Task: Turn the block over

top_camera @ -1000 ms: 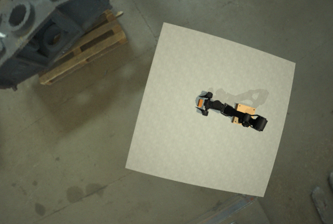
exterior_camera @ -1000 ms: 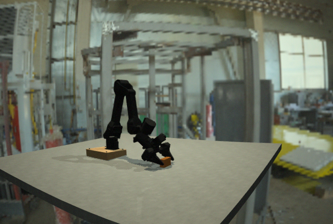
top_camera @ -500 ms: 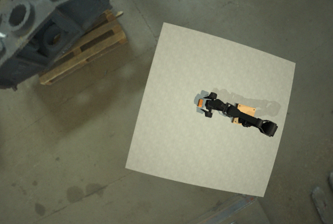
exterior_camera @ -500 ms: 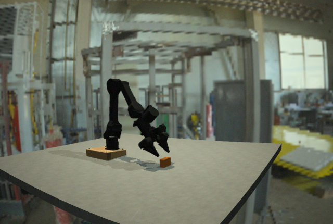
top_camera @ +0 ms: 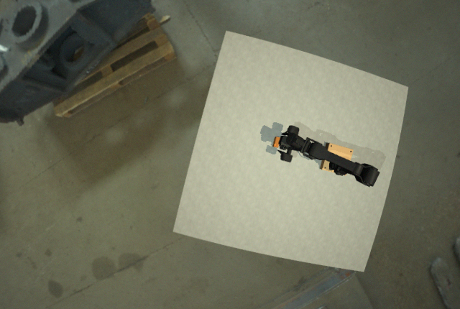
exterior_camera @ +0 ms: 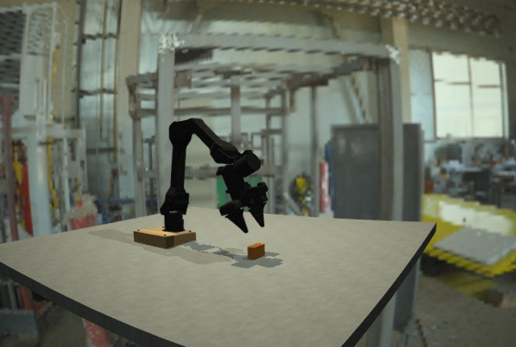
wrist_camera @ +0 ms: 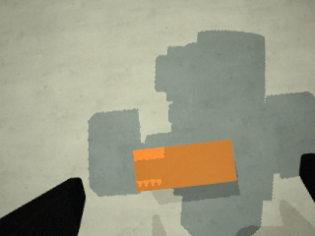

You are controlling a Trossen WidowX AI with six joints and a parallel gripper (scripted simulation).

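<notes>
The orange block lies 70 mm below my gripper tip.
</notes>
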